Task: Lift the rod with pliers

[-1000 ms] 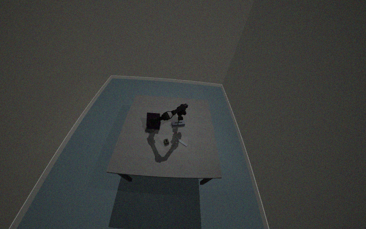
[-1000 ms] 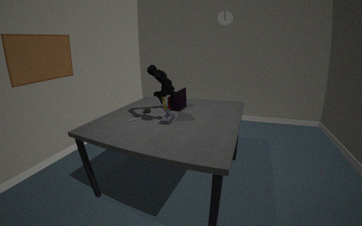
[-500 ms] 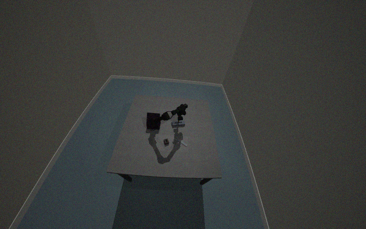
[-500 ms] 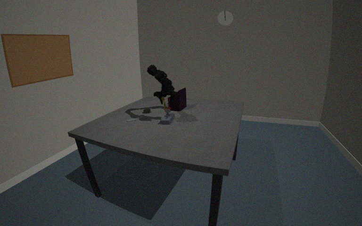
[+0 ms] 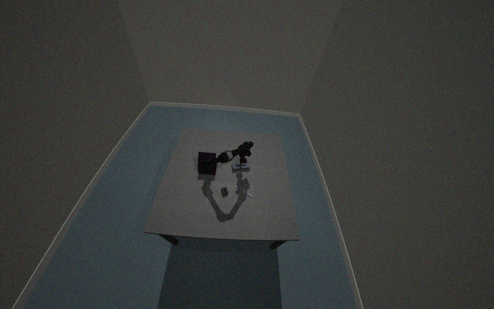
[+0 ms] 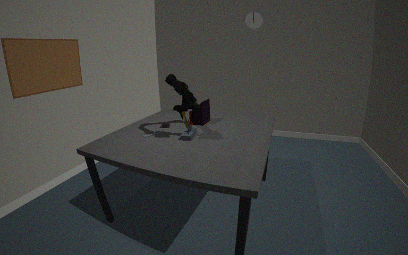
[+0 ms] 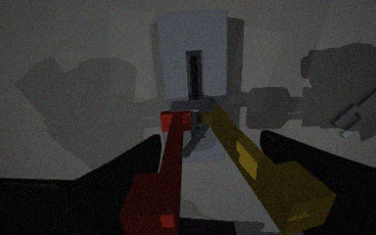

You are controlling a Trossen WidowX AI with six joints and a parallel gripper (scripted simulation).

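Right now my gripper tip is 10 mm to the right of the channel block and 110 mm above it. The rest, counted from my gripper tip: yellow handle (20 mm to the right); holster block (180 mm behind, 270 mm to the right, 110 mm below).
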